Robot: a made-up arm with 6 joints.
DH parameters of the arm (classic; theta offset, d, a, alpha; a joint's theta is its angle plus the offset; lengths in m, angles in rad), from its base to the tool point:
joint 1: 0 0.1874 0 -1.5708
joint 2: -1.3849 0 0.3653 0
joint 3: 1.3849 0 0.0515 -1.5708
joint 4: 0 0.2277 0 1.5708
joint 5: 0 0 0.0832 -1.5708
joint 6: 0 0.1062 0 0
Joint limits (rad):
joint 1: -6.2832..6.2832
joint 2: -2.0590..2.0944
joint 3: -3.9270..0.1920
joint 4: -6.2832..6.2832
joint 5: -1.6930..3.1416
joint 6: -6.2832..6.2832
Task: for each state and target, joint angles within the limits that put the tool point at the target. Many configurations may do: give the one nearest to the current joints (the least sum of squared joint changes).
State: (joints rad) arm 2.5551 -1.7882 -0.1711 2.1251 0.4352 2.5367
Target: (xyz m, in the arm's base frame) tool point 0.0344 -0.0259 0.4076
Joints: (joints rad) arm 2.4834 -1.6419 -0.2974 2.1254 0.6597 2.5367
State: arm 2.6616 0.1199 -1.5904 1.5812 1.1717 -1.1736
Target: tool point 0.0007 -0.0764 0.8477
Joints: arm 2.7352 -0.6073 -2.0183 1.6660 1.2120 -1.1736
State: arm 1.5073 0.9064 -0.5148 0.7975 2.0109 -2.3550
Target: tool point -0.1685 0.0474 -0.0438
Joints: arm 2.1919 1.5607 -0.6646 1.0680 1.8477 -2.3550
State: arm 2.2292 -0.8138 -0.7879 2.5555 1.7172 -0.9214
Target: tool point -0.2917 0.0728 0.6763
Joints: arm 2.6799 -0.2280 -1.2711 2.5394 1.6760 -0.9214
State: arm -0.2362 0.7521 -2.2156 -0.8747 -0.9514 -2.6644
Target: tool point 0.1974 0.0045 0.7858
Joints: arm -0.4103 0.1674 -2.4633 -0.6690 -1.0446 -2.6644
